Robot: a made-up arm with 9 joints. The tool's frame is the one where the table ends. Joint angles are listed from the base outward.
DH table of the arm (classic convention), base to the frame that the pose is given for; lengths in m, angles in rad. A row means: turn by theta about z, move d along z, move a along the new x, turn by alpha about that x. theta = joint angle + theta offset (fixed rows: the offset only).
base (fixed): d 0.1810  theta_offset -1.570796  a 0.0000  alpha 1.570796
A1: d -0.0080  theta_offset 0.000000  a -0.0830  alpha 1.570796
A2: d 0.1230  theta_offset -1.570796  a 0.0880  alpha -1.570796
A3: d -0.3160  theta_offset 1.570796  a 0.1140  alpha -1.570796
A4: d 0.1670  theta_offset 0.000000  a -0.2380  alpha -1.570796
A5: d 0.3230  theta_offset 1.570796  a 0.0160  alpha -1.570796
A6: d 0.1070  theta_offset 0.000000  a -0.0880  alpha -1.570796
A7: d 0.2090  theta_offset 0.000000  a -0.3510  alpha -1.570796
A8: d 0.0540  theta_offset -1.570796  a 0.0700  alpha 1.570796
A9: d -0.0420  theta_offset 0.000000  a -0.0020  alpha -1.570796
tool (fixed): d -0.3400  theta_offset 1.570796  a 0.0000  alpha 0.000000
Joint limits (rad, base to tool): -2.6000..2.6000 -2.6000..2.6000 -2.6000..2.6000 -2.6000..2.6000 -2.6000..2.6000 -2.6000..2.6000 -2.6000..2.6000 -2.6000..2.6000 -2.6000..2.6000
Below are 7 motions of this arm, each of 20 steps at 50 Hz.
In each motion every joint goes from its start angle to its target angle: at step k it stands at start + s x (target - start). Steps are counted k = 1, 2, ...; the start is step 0. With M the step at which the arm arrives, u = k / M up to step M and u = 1 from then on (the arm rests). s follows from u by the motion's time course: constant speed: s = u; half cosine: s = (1 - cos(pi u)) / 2; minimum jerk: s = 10 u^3 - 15 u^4 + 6 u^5.
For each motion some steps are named. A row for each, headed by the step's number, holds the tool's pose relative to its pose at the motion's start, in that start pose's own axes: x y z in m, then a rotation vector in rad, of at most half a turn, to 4 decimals.
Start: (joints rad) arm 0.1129 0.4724 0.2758 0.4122 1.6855 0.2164 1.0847 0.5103 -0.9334
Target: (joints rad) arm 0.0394 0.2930 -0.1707 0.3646 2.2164 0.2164 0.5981 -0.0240 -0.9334
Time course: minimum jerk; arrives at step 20
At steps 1, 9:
1: -0.0005 0.0005 0.0006 0.0006 0.0008 -0.0011
9: -0.1080 0.1558 0.2198 0.1119 0.3032 -0.4247

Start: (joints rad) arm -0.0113 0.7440 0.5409 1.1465 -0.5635 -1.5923 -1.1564 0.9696 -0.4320
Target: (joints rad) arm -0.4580 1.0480 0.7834 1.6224 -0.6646 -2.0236 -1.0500 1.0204 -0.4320
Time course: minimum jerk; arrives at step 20
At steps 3, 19, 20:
3: -0.0080 -0.0038 0.0013 0.0002 0.0165 0.0088
19: -0.1918 -0.2222 0.1282 -0.1150 0.7141 0.4629
20: -0.1918 -0.2225 0.1284 -0.1153 0.7151 0.4635

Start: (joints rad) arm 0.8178 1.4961 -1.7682 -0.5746 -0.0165 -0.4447 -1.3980 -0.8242 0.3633
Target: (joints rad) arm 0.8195 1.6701 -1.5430 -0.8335 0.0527 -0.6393 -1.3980 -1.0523 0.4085
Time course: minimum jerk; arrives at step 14
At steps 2, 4, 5, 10, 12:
2: 0.0029 -0.0019 0.0000 -0.0006 -0.0099 0.0005
4: 0.0182 -0.0117 0.0008 -0.0030 -0.0622 0.0022
5: 0.0309 -0.0194 0.0021 -0.0039 -0.1064 0.0027
10: 0.1042 -0.0596 0.0243 0.0141 -0.3783 -0.0106
12: 0.1175 -0.0665 0.0314 0.0228 -0.4335 -0.0164

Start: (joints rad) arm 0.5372 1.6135 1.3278 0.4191 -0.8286 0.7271 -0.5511 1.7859 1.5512
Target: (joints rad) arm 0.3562 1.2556 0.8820 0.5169 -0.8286 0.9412 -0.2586 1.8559 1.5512
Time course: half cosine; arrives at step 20
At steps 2, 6, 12, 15, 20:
2: 0.0018 -0.0079 0.0045 0.0089 0.0022 -0.0032
6: 0.0137 -0.0695 0.0345 0.0755 0.0175 -0.0253
12: 0.0306 -0.2371 0.0789 0.2410 0.0436 -0.0665
15: 0.0318 -0.3157 0.0841 0.3143 0.0487 -0.0801
20: 0.0301 -0.3738 0.0820 0.3678 0.0495 -0.0889

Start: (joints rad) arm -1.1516 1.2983 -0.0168 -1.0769 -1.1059 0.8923 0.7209 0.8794 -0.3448
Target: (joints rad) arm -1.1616 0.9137 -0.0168 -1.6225 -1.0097 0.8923 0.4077 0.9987 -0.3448
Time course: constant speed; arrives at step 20
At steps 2, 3, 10, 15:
2: 0.0060 0.0405 0.0624 0.0479 0.0740 -0.0401
3: 0.0111 0.0598 0.0941 0.0719 0.1108 -0.0603
10: 0.0868 0.1770 0.3184 0.2400 0.3638 -0.2063
15: 0.1827 0.2381 0.4711 0.3588 0.5381 -0.3175

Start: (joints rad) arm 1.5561 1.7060 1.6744 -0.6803 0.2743 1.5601 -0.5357 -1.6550 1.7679
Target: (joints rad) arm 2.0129 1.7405 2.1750 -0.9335 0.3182 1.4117 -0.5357 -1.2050 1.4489
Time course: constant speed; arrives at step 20
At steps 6, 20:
6: 0.2735 0.0410 0.1952 0.0892 -0.4469 0.0003
20: 0.5272 0.1260 1.0179 0.3599 -1.4995 0.0898

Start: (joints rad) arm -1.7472 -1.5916 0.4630 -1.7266 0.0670 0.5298 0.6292 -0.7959 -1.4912
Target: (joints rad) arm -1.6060 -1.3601 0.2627 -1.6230 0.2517 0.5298 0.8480 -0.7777 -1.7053
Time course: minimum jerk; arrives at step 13
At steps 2, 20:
2: -0.0002 -0.0047 -0.0058 0.0080 -0.0058 0.0129
20: 0.0243 -0.1535 -0.2066 0.2417 -0.1627 0.4616

